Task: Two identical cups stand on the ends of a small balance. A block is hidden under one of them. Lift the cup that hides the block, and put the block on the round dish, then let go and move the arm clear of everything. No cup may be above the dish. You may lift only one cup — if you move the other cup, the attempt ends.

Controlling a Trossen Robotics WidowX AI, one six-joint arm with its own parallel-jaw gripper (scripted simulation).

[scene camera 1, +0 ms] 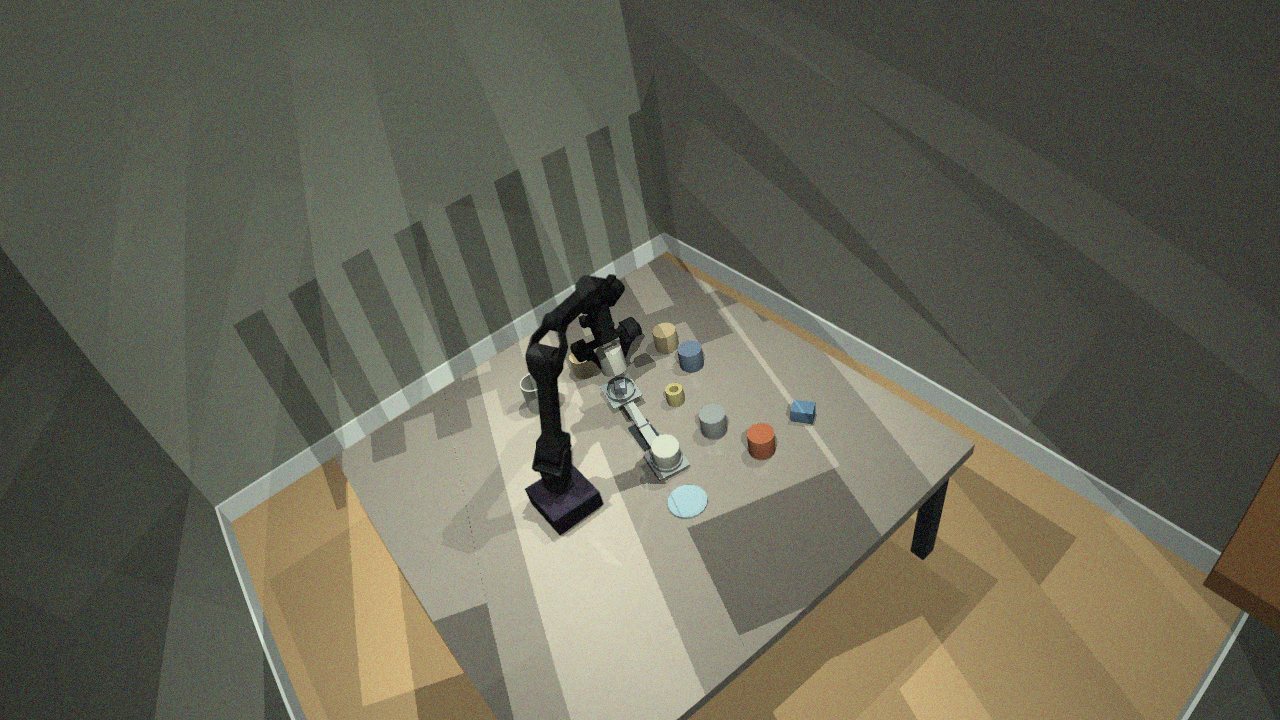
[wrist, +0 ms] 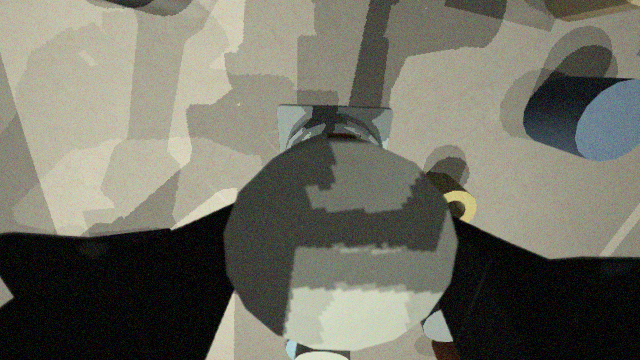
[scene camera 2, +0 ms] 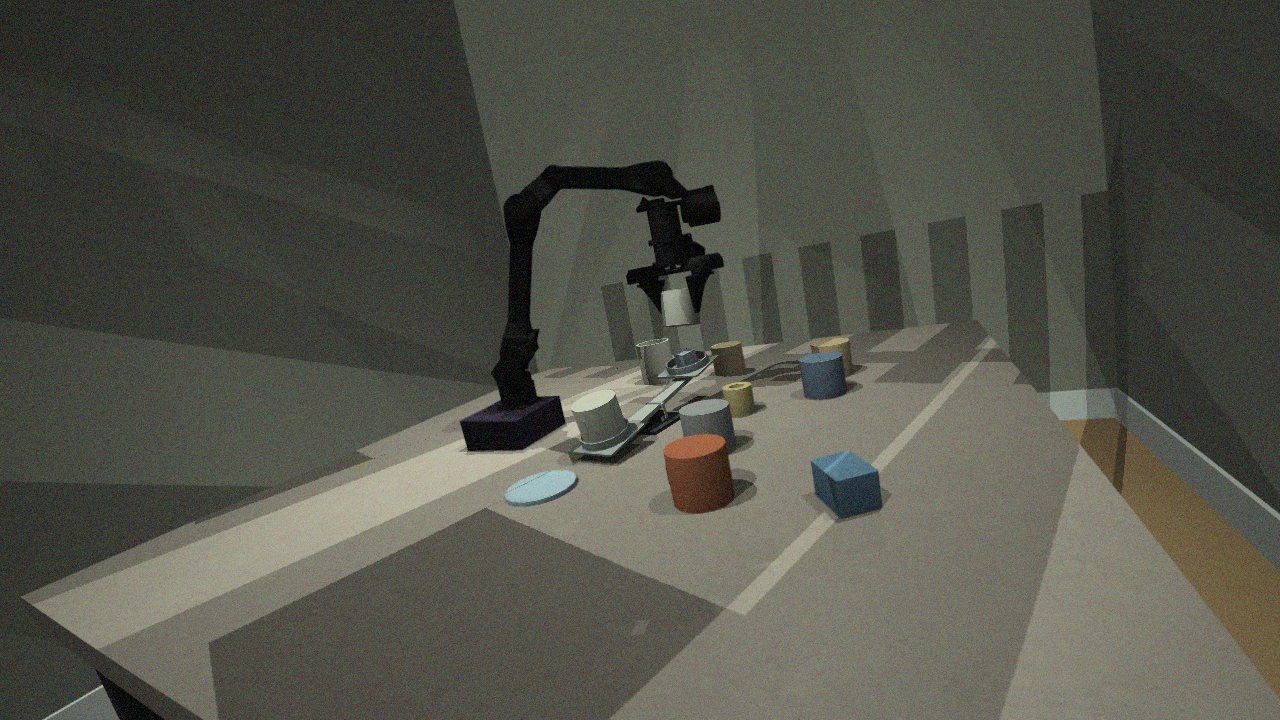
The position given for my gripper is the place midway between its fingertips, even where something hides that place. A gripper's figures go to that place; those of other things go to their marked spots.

Scene:
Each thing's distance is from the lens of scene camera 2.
my gripper (scene camera 2: 681, 314): 0.98 m
pale cup (scene camera 2: 677, 310): 0.95 m

